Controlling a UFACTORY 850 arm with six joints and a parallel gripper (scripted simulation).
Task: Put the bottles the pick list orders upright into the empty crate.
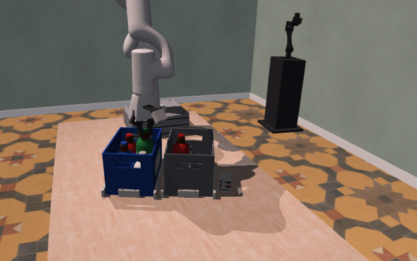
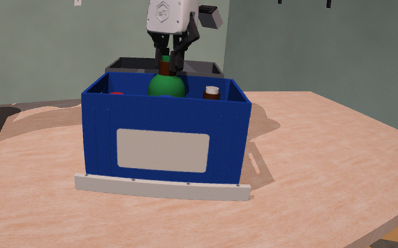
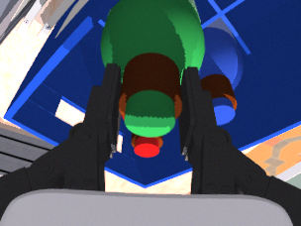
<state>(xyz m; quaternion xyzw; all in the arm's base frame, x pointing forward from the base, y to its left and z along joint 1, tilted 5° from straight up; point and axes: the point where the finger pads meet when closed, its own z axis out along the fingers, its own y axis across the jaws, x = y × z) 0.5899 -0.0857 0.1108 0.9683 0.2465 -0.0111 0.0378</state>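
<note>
Now: hand 70 mm above the green bottle. Also, from my hand: white-cap bottle (90 mm ahead, 20 mm to the right, 130 mm below); then blue crate (10 mm behind, 40 mm to the right, 130 mm below); then blue-capped bottle (20 mm behind, 80 mm to the right, 130 mm below).
</note>
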